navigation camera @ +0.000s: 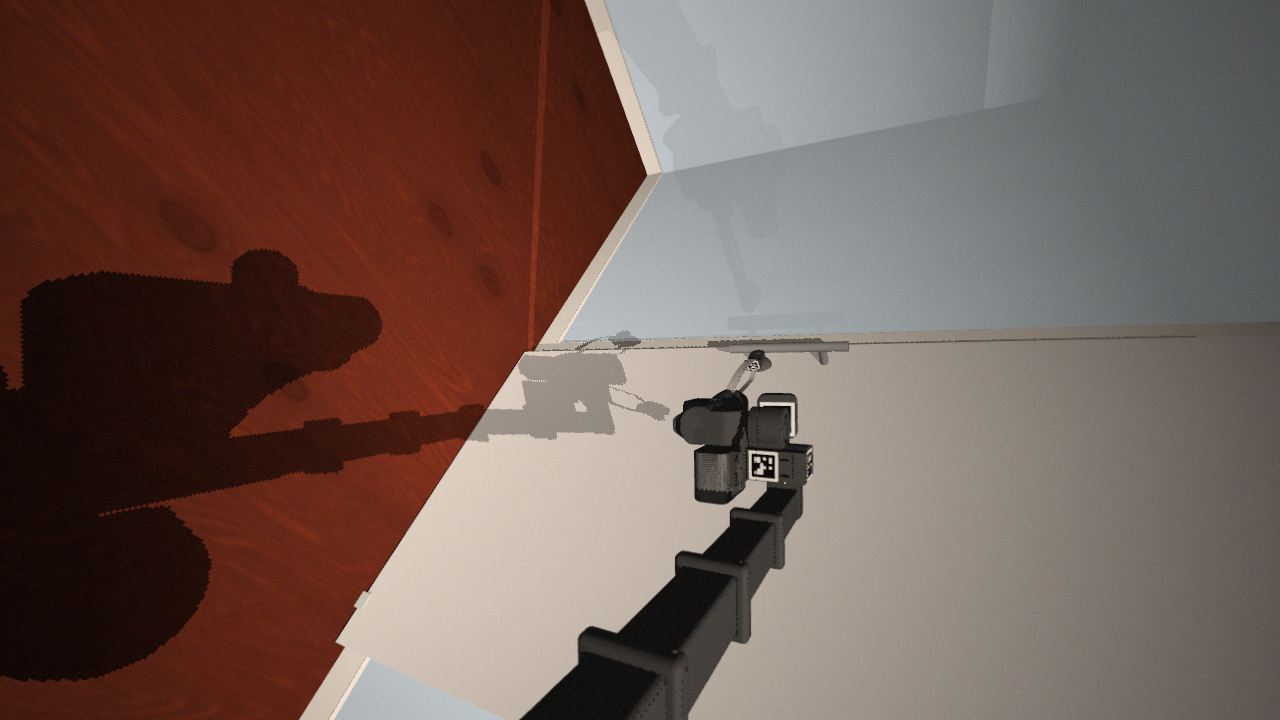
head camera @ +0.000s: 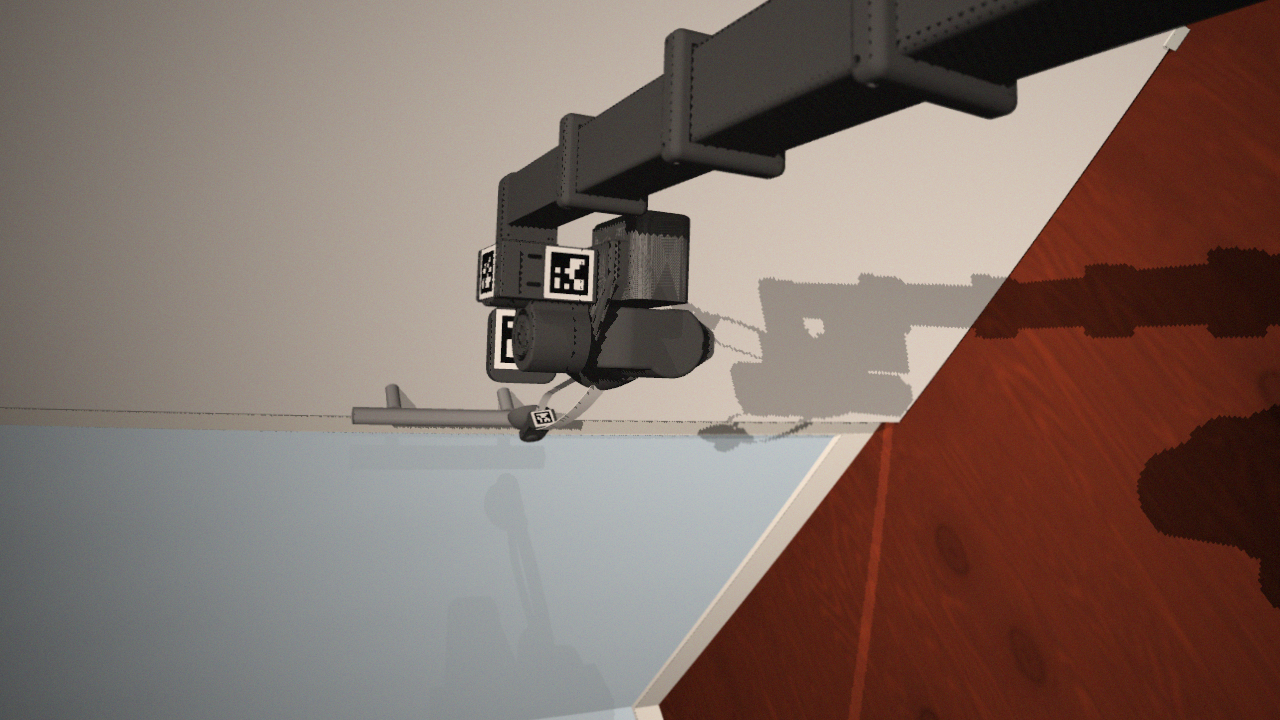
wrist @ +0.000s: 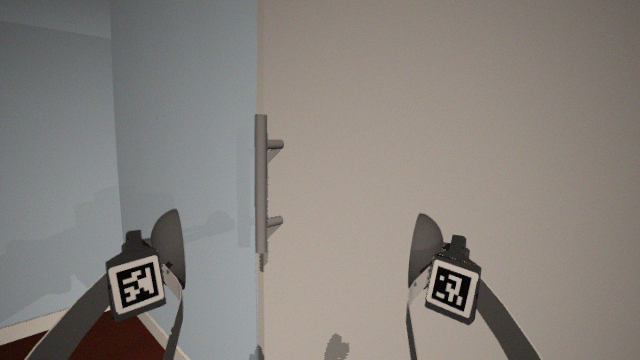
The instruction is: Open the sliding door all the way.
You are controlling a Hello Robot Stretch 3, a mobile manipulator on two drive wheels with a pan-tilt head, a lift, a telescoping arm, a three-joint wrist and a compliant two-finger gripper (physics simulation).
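Places are measured from the robot's base along level axes (x ahead, y left, z up), in millimetres.
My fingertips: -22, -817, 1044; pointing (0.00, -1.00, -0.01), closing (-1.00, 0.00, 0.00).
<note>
For each thing: its top centre in the pictures, then the offset to it from my fingertips, as dx, dy, dz. "*": a spot on its surface instead. Level surfaces: height alone.
- sliding door, surface spot: (head camera: 223, 179) * -193, -321, +282
- pale baseboard, surface spot: (head camera: 751, 555) * +459, -1037, -955
- red-brown wooden floor, surface height: dz -1044
The sliding door (head camera: 223, 179) (navigation camera: 984, 501) (wrist: 475, 125) is a large flat beige panel. Its handle (head camera: 438, 416) (navigation camera: 796, 346) (wrist: 261, 185) is a grey upright bar on two short posts, close to the door edge beside the blue wall. My gripper (head camera: 534, 420) (navigation camera: 758, 360) (wrist: 299, 239) is open, with nothing held. In the wrist view its fingers stand wide apart, and the handle shows between them, nearer the left finger and above the fingertips. In the head and navigation views a finger overlaps the handle's lower end; contact cannot be told.
A blue wall (head camera: 268, 573) (navigation camera: 939, 241) (wrist: 190, 125) meets the door's handle side at a corner. A pale baseboard (head camera: 751, 555) (navigation camera: 608, 259) runs along its foot. The red-brown wooden floor (head camera: 1029, 501) (navigation camera: 358, 134) (wrist: 110, 340) carries the robot's shadow.
</note>
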